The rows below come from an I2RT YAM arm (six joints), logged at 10 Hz.
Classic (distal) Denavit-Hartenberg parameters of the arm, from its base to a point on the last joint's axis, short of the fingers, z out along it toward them. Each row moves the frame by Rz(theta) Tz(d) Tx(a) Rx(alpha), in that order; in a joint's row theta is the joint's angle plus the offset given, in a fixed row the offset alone. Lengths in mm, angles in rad.
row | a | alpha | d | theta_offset
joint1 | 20 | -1.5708 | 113.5 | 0
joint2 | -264 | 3.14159 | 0 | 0
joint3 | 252.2 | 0 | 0 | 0.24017
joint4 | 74 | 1.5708 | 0 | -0.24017
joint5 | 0 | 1.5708 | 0 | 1.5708
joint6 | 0 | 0 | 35.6 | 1.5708
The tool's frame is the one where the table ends.
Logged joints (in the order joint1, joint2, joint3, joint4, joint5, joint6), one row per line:
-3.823 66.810 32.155 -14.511 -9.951 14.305
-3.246 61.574 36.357 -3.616 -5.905 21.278
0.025 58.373 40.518 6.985 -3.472 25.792
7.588 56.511 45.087 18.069 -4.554 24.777
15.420 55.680 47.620 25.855 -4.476 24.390
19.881 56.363 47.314 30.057 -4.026 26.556
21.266 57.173 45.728 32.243 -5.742 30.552
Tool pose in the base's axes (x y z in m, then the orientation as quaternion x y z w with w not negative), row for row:
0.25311 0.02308 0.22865 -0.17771 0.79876 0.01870 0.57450
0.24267 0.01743 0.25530 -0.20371 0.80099 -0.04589 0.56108
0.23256 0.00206 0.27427 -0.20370 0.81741 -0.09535 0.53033
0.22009 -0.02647 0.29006 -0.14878 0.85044 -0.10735 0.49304
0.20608 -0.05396 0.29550 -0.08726 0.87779 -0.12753 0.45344
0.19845 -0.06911 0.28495 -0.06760 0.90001 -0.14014 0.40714
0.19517 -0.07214 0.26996 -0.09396 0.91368 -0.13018 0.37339
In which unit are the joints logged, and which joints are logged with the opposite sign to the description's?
The joints are logged in degrees. Opposite sign: joint1, joint4, joint6.
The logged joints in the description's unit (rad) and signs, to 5 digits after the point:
0.06672 1.16605 0.56121 0.25326 -0.17368 -0.24967
0.05665 1.07467 0.63455 0.06311 -0.10306 -0.37137
-0.00044 1.01880 0.70717 -0.12191 -0.06060 -0.45016
-0.13244 0.98630 0.78692 -0.31536 -0.07948 -0.43244
-0.26913 0.97180 0.83113 -0.45125 -0.07812 -0.42569
-0.34699 0.98372 0.82579 -0.52459 -0.07027 -0.46349
-0.37116 0.99786 0.79810 -0.56275 -0.10022 -0.53323

